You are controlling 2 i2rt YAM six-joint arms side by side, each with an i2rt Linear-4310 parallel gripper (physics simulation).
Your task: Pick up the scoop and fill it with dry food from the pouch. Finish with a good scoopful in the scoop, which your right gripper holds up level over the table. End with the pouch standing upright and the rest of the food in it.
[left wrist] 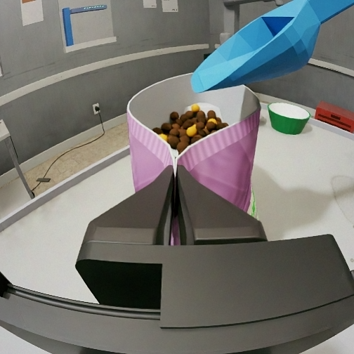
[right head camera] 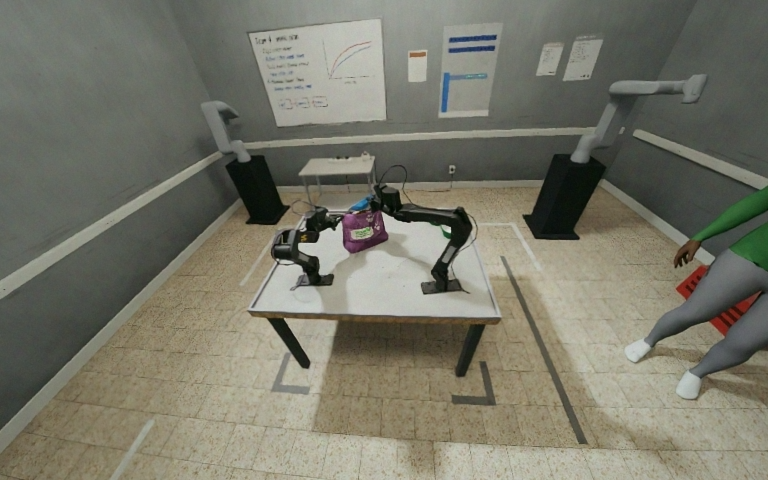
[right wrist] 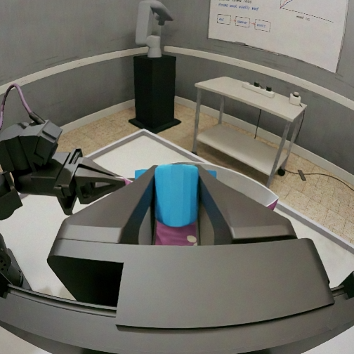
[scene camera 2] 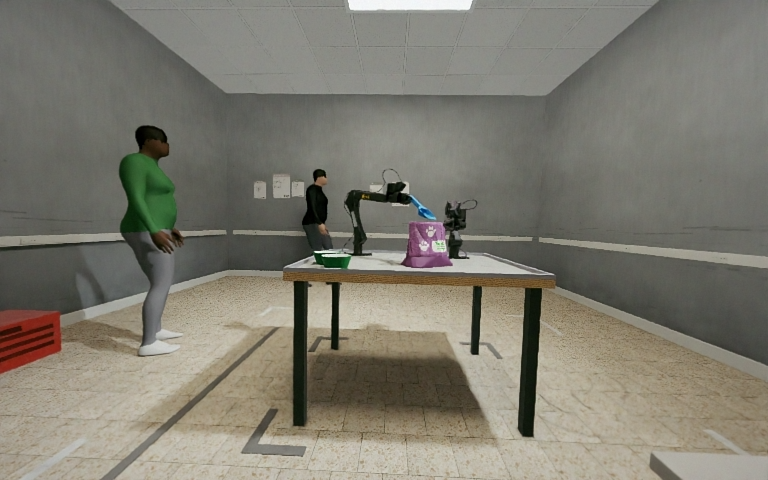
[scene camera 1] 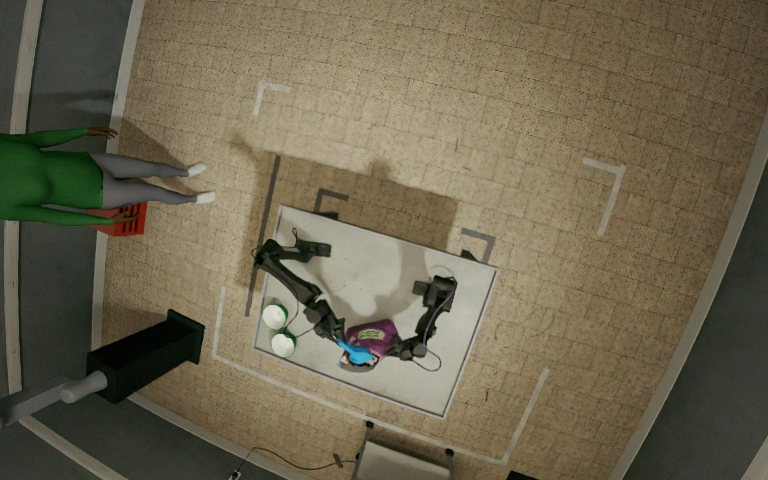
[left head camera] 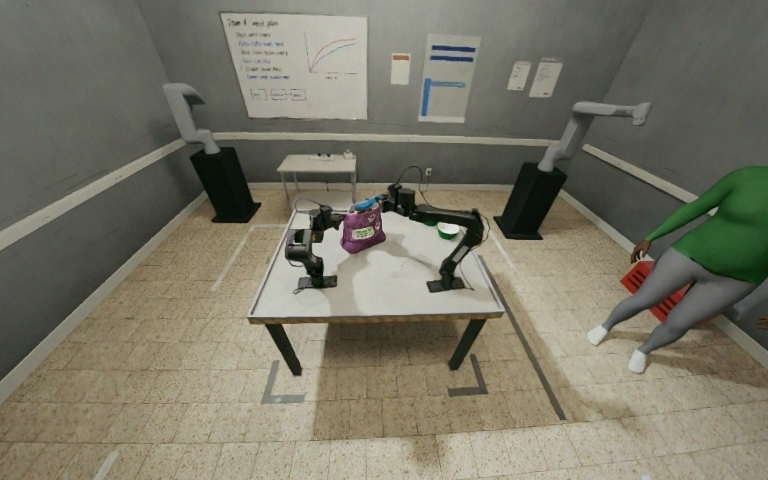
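The purple pouch (left head camera: 363, 230) (right head camera: 365, 233) (scene camera 1: 370, 336) (scene camera 2: 424, 247) (left wrist: 220, 172) stands upright on the table, its mouth open. Brown and yellow dry food (left wrist: 192, 127) shows inside in the left wrist view. My left gripper (left head camera: 342, 219) (scene camera 1: 396, 348) (left wrist: 174, 174) is shut on the pouch's near side edge, pinching its wall into a V. My right gripper (left head camera: 380, 202) (scene camera 2: 410, 198) (right wrist: 176, 173) is shut on the handle of the blue scoop (left head camera: 367, 202) (scene camera 1: 357, 353) (scene camera 2: 423, 209) (left wrist: 260, 47). The scoop slants tip-down over the pouch mouth; no food shows in its visible part.
Two green bowls with white insides, one (left head camera: 448, 230) (scene camera 1: 275, 316) (left wrist: 289, 119) beside the other (scene camera 1: 283, 344), stand near the table edge on the right arm's side. The table (left head camera: 373, 300) has a raised rim. A person in green (left head camera: 730, 226) stands off to the side.
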